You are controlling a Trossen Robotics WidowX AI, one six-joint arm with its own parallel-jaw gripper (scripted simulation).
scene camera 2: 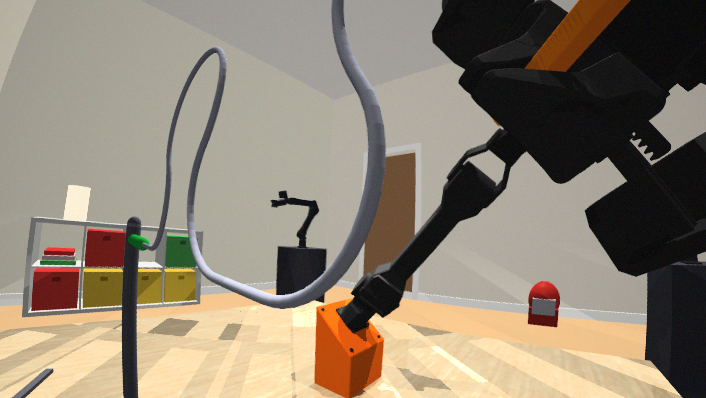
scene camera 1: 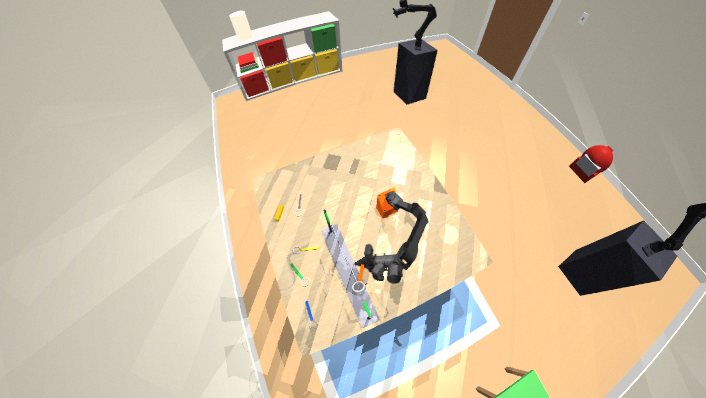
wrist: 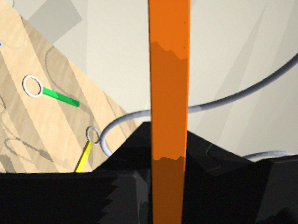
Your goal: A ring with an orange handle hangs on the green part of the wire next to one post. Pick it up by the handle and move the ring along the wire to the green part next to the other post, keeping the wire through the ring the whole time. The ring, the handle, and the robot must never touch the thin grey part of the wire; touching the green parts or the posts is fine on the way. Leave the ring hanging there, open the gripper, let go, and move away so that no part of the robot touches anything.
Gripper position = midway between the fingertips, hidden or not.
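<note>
My gripper (scene camera 2: 474,80), (wrist: 155,130) is visible in both scene camera 2 and the wrist view.
</note>
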